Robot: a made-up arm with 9 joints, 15 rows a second.
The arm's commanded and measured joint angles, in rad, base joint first. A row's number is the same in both.
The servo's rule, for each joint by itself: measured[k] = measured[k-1] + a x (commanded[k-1-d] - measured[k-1]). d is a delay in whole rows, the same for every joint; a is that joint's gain. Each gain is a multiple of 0.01, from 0.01 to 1. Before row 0 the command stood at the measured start. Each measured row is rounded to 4 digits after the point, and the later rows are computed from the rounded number. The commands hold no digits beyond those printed.
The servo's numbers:
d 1
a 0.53 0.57 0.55 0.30 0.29 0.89 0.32 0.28 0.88
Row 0, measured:
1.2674 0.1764 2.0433 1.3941 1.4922 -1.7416 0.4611 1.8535 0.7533
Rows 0 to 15, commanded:
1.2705 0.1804 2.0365 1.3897 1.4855 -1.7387 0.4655 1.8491 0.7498
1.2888 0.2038 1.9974 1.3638 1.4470 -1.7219 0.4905 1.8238 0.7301
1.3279 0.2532 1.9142 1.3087 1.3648 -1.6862 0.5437 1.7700 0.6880
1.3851 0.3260 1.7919 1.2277 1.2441 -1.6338 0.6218 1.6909 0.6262
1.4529 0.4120 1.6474 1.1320 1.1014 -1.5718 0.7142 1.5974 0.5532
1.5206 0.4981 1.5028 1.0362 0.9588 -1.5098 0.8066 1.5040 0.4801
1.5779 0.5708 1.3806 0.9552 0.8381 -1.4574 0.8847 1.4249 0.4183
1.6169 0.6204 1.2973 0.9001 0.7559 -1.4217 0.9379 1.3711 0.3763
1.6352 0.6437 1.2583 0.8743 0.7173 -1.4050 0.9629 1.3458 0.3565
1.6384 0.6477 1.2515 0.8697 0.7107 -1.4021 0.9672 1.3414 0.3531
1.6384 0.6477 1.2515 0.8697 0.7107 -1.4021 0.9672 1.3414 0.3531
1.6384 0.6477 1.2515 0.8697 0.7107 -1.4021 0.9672 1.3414 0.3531
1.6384 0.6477 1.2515 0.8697 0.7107 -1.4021 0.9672 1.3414 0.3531
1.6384 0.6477 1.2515 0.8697 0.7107 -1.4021 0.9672 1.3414 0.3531
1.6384 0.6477 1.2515 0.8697 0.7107 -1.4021 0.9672 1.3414 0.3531
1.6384 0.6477 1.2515 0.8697 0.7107 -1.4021 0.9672 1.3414 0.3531
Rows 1 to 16, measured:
1.2674 0.1764 2.0433 1.3941 1.4922 -1.7416 0.4611 1.8535 0.7533
1.2690 0.1787 2.0396 1.3928 1.4903 -1.7390 0.4625 1.8523 0.7502
1.2795 0.1930 2.0164 1.3841 1.4777 -1.7238 0.4715 1.8443 0.7325
1.3052 0.2273 1.9602 1.3615 1.4450 -1.6903 0.4946 1.8235 0.6933
1.3475 0.2836 1.8676 1.3214 1.3867 -1.6400 0.5353 1.7864 0.6343
1.4034 0.3568 1.7465 1.2646 1.3040 -1.5793 0.5925 1.7335 0.5629
1.4655 0.4373 1.6125 1.1961 1.2039 -1.5174 0.6610 1.6692 0.4900
1.5251 0.5134 1.4850 1.1238 1.0978 -1.4640 0.7326 1.6008 0.4269
1.5738 0.5744 1.3818 1.0567 0.9986 -1.4264 0.7983 1.5365 0.3824
1.6063 0.6139 1.3139 1.0020 0.9170 -1.4074 0.8510 1.4831 0.3596
1.6233 0.6332 1.2796 0.9623 0.8572 -1.4027 0.8882 1.4434 0.3539
1.6313 0.6415 1.2641 0.9345 0.8147 -1.4022 0.9135 1.4148 0.3532
1.6351 0.6450 1.2572 0.9151 0.7845 -1.4021 0.9307 1.3942 0.3531
1.6368 0.6465 1.2541 0.9015 0.7631 -1.4021 0.9424 1.3794 0.3531
1.6376 0.6472 1.2527 0.8920 0.7479 -1.4021 0.9503 1.3688 0.3531
1.6380 0.6475 1.2520 0.8853 0.7371 -1.4021 0.9557 1.3611 0.3531

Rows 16 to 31, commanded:
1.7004 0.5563 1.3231 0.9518 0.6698 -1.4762 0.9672 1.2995 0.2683
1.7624 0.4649 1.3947 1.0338 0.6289 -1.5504 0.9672 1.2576 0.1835
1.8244 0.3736 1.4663 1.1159 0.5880 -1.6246 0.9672 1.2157 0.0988
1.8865 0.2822 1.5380 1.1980 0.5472 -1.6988 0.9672 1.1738 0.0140
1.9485 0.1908 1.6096 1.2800 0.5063 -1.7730 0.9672 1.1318 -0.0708
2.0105 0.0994 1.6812 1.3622 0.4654 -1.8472 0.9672 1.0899 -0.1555
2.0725 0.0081 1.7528 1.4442 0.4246 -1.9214 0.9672 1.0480 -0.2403
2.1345 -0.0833 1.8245 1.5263 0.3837 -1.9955 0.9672 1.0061 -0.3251
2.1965 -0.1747 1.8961 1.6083 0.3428 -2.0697 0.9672 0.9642 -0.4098
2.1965 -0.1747 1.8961 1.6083 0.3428 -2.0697 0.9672 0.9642 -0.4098
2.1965 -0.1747 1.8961 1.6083 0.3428 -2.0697 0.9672 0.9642 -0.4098
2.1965 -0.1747 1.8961 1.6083 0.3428 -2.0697 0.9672 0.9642 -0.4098
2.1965 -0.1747 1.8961 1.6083 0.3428 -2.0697 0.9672 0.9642 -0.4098
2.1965 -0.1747 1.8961 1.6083 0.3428 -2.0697 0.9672 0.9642 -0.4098
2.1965 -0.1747 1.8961 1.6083 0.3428 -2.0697 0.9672 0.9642 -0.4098
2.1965 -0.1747 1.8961 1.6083 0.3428 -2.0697 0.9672 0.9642 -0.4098
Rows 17 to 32, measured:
1.6382 0.6476 1.2517 0.8806 0.7294 -1.4021 0.9594 1.3556 0.3531
1.6712 0.5956 1.2910 0.9020 0.7121 -1.4680 0.9619 1.3399 0.2785
1.7195 0.5211 1.3480 0.9415 0.6880 -1.5413 0.9636 1.3169 0.1949
1.7751 0.4370 1.4131 0.9938 0.6590 -1.6154 0.9648 1.2886 0.1103
1.8341 0.3488 1.4818 1.0551 0.6266 -1.6896 0.9656 1.2565 0.0256
1.8947 0.2587 1.5521 1.1226 0.5917 -1.7638 0.9661 1.2216 -0.0592
1.9561 0.1679 1.6231 1.1945 0.5551 -1.8380 0.9665 1.1847 -0.1439
2.0178 0.0768 1.6944 1.2694 0.5173 -1.9122 0.9667 1.1464 -0.2287
2.0797 -0.0145 1.7660 1.3465 0.4786 -1.9863 0.9669 1.1071 -0.3135
2.1416 -0.1058 1.8376 1.4250 0.4392 -2.0605 0.9670 1.0671 -0.3982
2.1707 -0.1451 1.8698 1.4800 0.4112 -2.0687 0.9671 1.0383 -0.4084
2.1844 -0.1620 1.8843 1.5185 0.3914 -2.0696 0.9671 1.0176 -0.4096
2.1908 -0.1692 1.8908 1.5454 0.3773 -2.0697 0.9671 1.0026 -0.4098
2.1938 -0.1723 1.8937 1.5643 0.3673 -2.0697 0.9671 0.9918 -0.4098
2.1952 -0.1737 1.8950 1.5775 0.3602 -2.0697 0.9671 0.9841 -0.4098
2.1959 -0.1743 1.8956 1.5867 0.3552 -2.0697 0.9671 0.9785 -0.4098

